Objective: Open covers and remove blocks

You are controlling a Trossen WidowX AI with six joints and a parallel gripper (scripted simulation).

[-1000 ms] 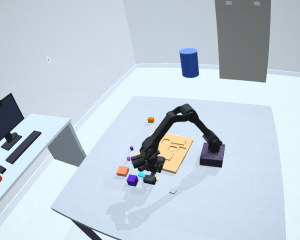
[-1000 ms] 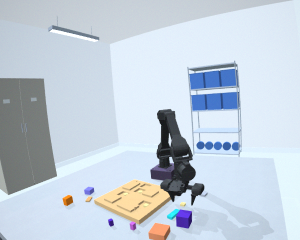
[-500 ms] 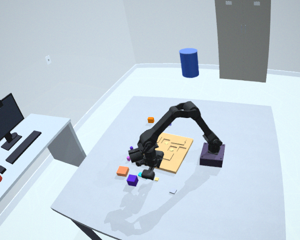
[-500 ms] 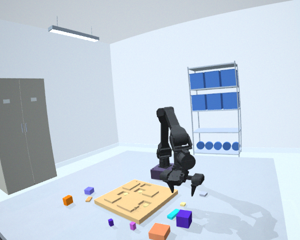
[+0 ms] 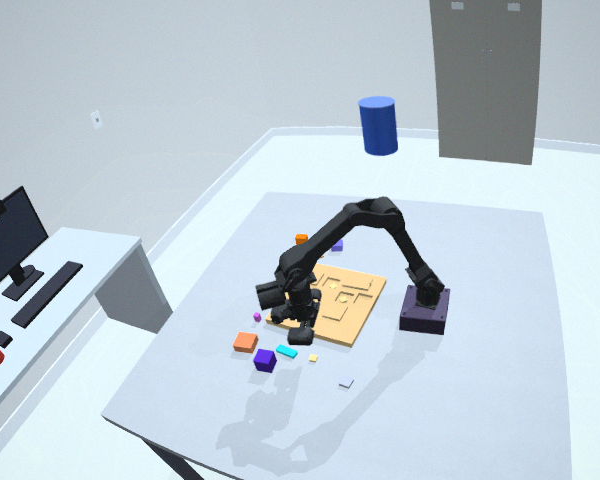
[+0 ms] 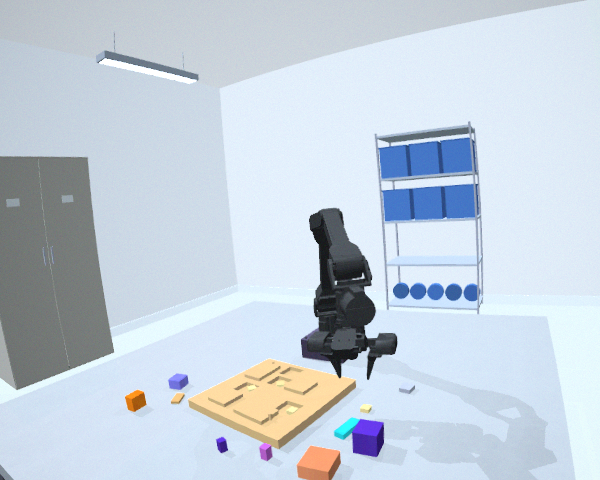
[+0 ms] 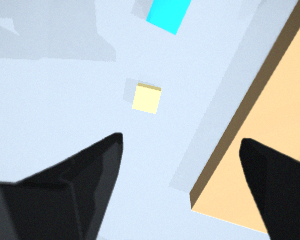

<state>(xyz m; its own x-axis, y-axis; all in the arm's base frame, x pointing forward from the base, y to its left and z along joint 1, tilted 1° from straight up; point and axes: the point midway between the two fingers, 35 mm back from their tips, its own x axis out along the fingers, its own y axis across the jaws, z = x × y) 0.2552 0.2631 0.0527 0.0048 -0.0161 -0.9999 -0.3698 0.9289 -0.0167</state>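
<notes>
Right now the puzzle board is 7 cm ahead of my gripper tip, 21 cm to the right of it and 6 cm below it. From my gripper tip the other things lie so: pale grey tile: 14 cm behind, 6 cm to the left, 7 cm below; then dark purple cube: 10 cm ahead, 10 cm to the left, 6 cm below; then cyan bar: 7 cm ahead, 3 cm to the left, 7 cm below.
</notes>
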